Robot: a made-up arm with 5 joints.
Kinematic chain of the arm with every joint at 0, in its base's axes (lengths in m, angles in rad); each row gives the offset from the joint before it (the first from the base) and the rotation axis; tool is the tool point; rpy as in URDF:
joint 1: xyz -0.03 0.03 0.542 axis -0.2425 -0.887 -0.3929
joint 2: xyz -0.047 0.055 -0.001 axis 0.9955 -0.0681 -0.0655
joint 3: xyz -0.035 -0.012 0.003 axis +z
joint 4: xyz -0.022 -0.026 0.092 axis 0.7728 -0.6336 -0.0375
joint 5: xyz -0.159 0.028 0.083 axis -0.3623 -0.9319 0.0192
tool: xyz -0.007 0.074 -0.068 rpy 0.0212 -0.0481 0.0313
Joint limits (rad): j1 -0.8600..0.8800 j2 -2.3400..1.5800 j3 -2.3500..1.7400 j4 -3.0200..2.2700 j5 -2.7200..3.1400
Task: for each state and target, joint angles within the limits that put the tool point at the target. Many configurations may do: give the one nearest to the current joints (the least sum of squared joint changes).
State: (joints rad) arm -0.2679 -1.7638 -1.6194 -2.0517 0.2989
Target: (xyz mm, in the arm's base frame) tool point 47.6 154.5 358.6
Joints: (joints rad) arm 0.3267 -1.7811 -1.5551 -1.9512 -0.0892
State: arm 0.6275 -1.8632 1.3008 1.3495 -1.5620
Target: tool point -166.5 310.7 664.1
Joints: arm 0.8178 -1.8691 1.5859 1.5505 -1.5577
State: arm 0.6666 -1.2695 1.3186 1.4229 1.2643
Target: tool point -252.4 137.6 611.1
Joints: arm 0.3747 -0.9833 1.0633 1.4071 0.5885
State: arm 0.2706 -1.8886 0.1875 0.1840 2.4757
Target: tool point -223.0 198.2 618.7
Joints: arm -0.4245 -1.6124 0.1657 -0.2645 1.6891
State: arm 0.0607 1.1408 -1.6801 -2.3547 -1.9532
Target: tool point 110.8 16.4 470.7
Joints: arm -0.5832 1.2352 -2.1488 -2.0357 -1.6643
